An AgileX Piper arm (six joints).
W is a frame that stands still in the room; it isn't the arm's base.
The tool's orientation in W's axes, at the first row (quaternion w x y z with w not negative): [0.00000 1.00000 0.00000 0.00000]
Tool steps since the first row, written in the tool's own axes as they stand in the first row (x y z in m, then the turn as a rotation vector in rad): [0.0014 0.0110 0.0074 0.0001 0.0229 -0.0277]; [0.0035 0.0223 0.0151 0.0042 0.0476 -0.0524]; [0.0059 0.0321 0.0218 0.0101 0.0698 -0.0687]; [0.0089 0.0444 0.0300 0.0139 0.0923 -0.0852]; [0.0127 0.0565 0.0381 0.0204 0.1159 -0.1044]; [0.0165 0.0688 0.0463 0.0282 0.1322 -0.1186]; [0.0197 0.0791 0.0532 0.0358 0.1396 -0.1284]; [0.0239 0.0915 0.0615 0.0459 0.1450 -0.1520]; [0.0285 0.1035 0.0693 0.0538 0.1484 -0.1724]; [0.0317 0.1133 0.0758 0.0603 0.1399 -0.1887]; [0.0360 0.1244 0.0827 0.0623 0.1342 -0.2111]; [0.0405 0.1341 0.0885 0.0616 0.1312 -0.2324]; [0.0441 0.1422 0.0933 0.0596 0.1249 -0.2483]
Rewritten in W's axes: [0.0014 -0.0110 -0.0074 0.0001 -0.0229 0.0277]; [0.0035 -0.0223 -0.0151 0.0042 -0.0476 0.0524]; [0.0059 -0.0321 -0.0218 0.0101 -0.0698 0.0687]; [0.0089 -0.0444 -0.0300 0.0139 -0.0923 0.0852]; [0.0127 -0.0565 -0.0381 0.0204 -0.1159 0.1044]; [0.0165 -0.0688 -0.0463 0.0282 -0.1322 0.1186]; [0.0197 -0.0791 -0.0532 0.0358 -0.1396 0.1284]; [0.0239 -0.0915 -0.0615 0.0459 -0.1450 0.1520]; [0.0285 -0.1035 -0.0693 0.0538 -0.1484 0.1724]; [0.0317 -0.1133 -0.0758 0.0603 -0.1399 0.1887]; [0.0360 -0.1244 -0.0827 0.0623 -0.1342 0.2111]; [0.0405 -0.1341 -0.0885 0.0616 -0.1312 0.2324]; [0.0441 -0.1422 -0.0933 0.0596 -0.1249 0.2483]
